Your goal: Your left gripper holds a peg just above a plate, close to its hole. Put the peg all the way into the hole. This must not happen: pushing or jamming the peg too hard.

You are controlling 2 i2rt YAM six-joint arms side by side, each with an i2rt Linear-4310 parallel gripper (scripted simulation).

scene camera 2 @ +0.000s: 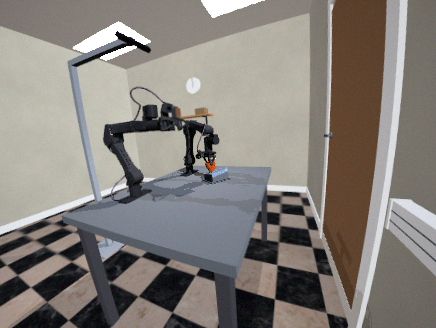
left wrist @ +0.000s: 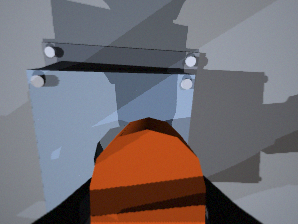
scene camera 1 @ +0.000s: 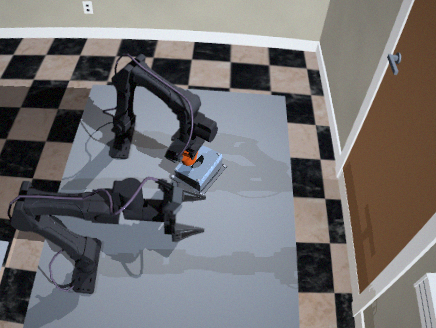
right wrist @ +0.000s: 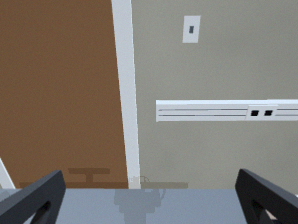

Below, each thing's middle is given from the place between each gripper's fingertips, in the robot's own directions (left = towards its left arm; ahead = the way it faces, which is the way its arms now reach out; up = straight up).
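With respect to the blue plate (scene camera 1: 207,159), my left hand is 70 mm above it, 20 mm to the right of it and 40 mm short of it. The orange peg (left wrist: 148,165) is 20 mm below my left hand and 10 mm to the left of it.
With respect to the orange peg, my right hand (scene camera 1: 205,213) is 300 mm above it, 410 mm to the right of it and 90 mm past it. The blue plate is 350 mm below my right hand, 420 mm to the left of it and 50 mm behind it.
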